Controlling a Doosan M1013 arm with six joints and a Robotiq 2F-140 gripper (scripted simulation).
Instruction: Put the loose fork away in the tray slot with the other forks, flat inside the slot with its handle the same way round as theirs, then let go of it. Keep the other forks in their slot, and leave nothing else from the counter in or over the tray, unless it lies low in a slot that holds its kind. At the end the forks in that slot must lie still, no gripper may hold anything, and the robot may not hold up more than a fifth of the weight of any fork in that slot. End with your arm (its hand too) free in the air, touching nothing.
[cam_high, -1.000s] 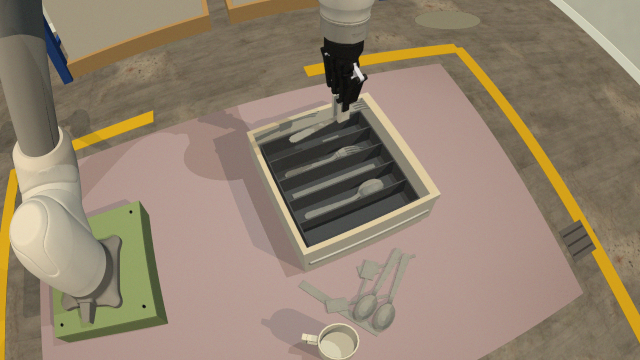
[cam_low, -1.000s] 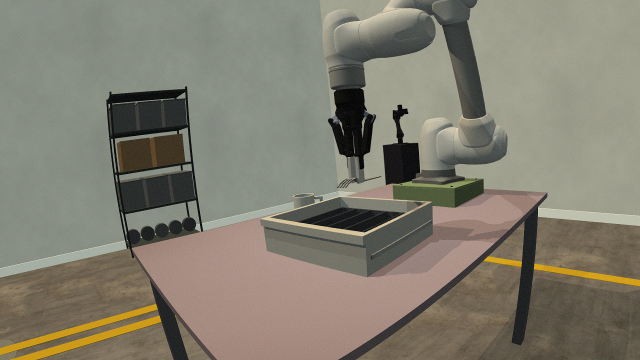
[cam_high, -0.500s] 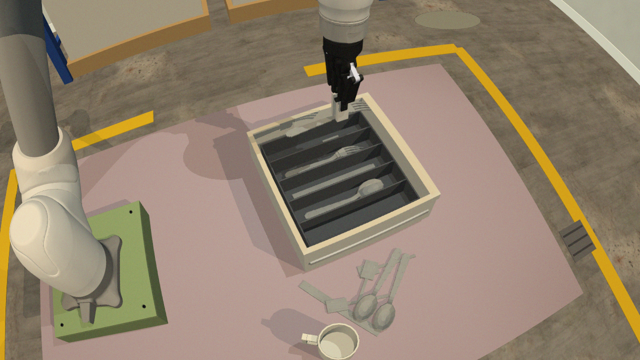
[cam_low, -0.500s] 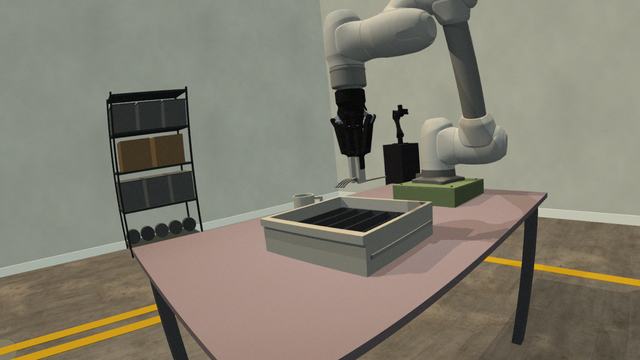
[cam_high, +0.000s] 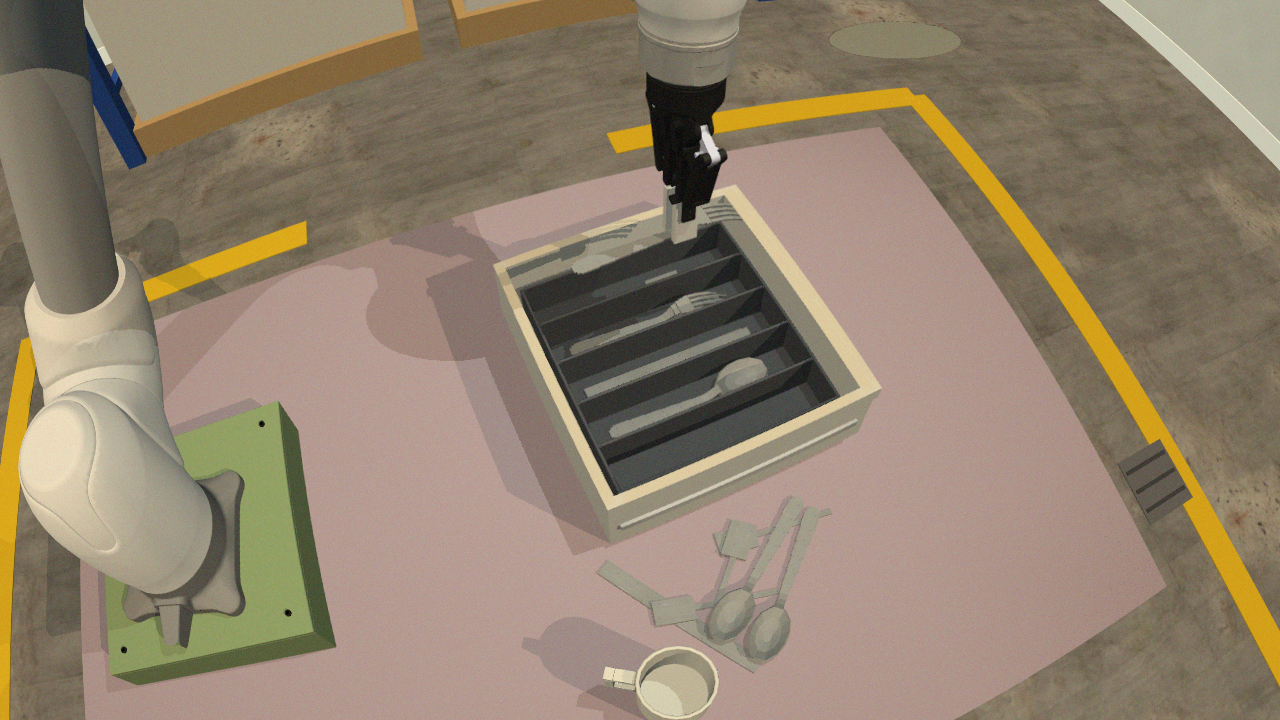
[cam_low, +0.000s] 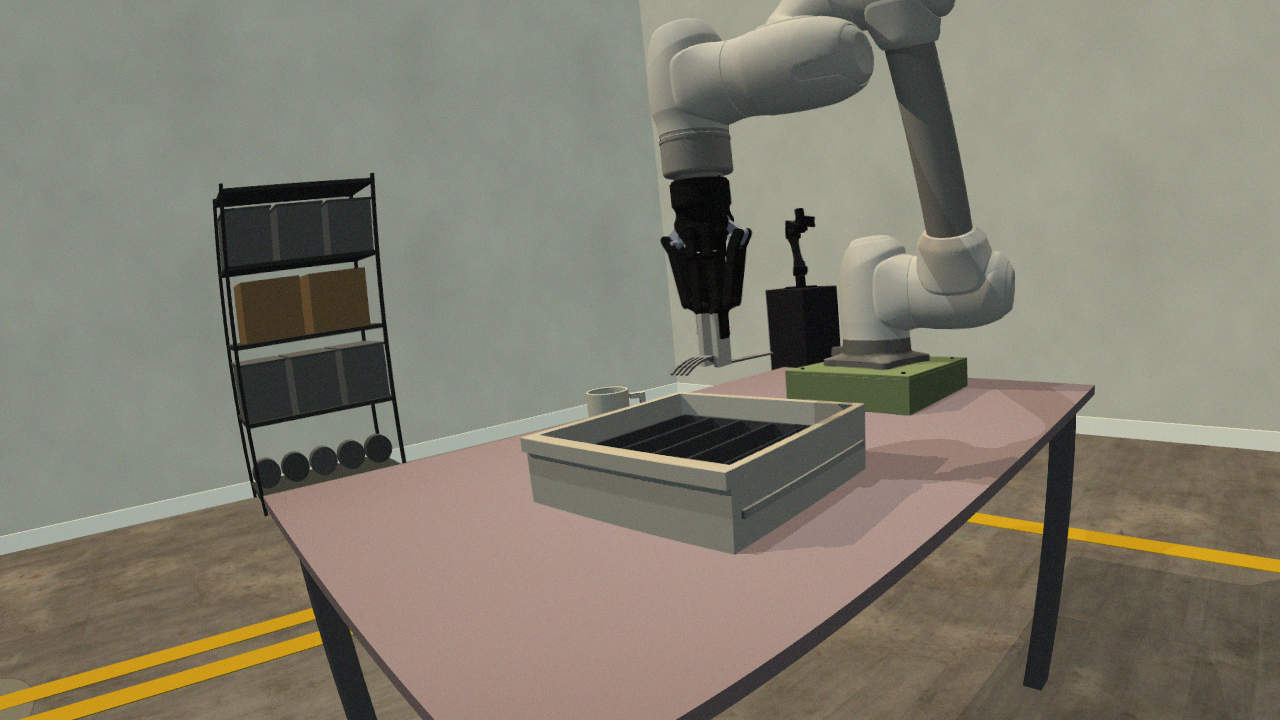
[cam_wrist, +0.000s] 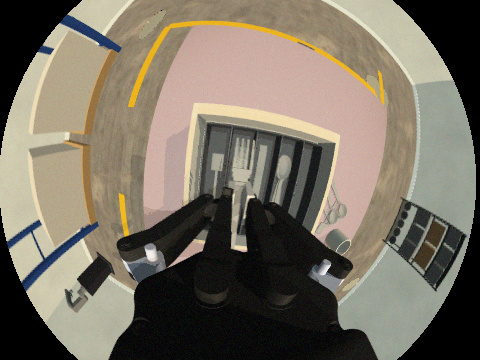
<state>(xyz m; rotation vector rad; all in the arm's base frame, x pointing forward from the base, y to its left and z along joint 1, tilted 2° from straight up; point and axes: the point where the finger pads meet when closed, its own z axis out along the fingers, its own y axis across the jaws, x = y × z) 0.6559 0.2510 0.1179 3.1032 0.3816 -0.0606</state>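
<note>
The tray lies 160 mm below my hand, 60 mm to the right of it and 10 mm behind it. Round my hand: mug: 470 mm to the right, 180 mm below, 100 mm behind.
</note>
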